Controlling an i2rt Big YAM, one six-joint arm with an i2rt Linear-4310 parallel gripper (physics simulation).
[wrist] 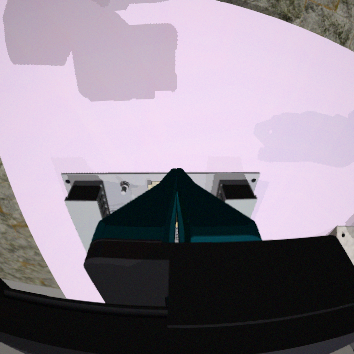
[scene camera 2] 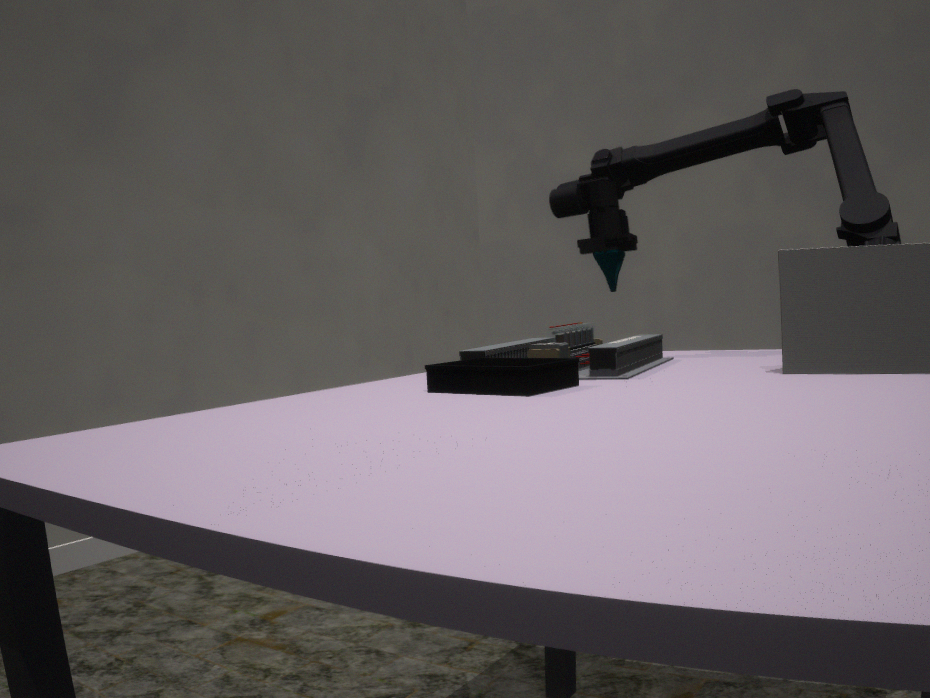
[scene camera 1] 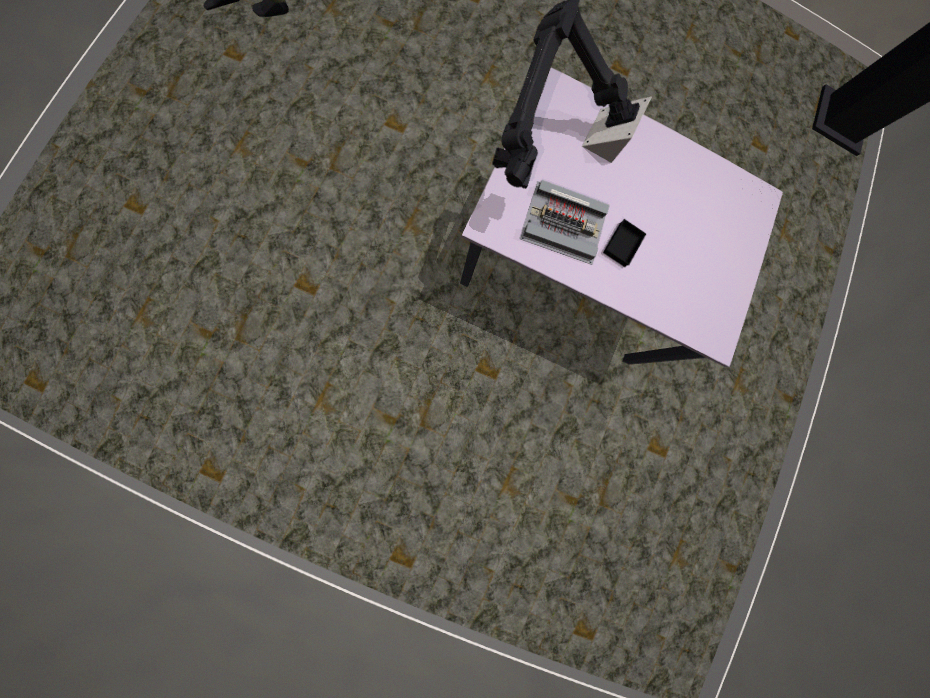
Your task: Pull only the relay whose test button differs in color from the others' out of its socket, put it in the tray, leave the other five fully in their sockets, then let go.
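Where they show: gripper, between the fingertips: [wrist: 176,176] [scene camera 2: 613,291]; arm's base, origin of its link: [scene camera 2: 880,294] [scene camera 1: 622,116].
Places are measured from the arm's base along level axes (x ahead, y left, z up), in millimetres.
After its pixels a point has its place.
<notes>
The relays [scene camera 1: 564,217] [scene camera 2: 574,332] stand in a row along the middle of the grey panel [scene camera 1: 559,242] [wrist: 202,181] @(z -97, x 451, y -187 mm), with red wires at both sides. They are too small in the scene views to tell the test button colors, and the fingers hide them in the wrist view. The black tray [scene camera 1: 625,242] @(z -97, x 449, y 234 mm) [scene camera 2: 480,377] @(z -79, x 462, y 282 mm) lies beside the panel; no relay shows in it. My gripper [scene camera 2: 612,290] @(z 19, x 508, y -278 mm) [wrist: 176,176] @(z 19, x 508, y -278 mm) is shut and empty, its teal fingertips together, pointing down high above the table near the panel's end away from the tray.
The pale slanted arm mount [scene camera 1: 612,135] @(z -5, x 100, y -10 mm) [scene camera 2: 852,308] @(z -15, x 36, y 57 mm) stands on the pink table [scene camera 1: 698,247] @(z -100, x 309, y 550 mm) [scene camera 2: 420,480] @(z -100, x 250, y 712 mm) behind the panel. Two raised wire ducts [wrist: 85,212] @(z -57, x 599, y -154 mm) [wrist: 240,202] @(z -57, x 409, y -190 mm) flank the relay row. A dark post [scene camera 1: 863,105] stands beyond the table.
</notes>
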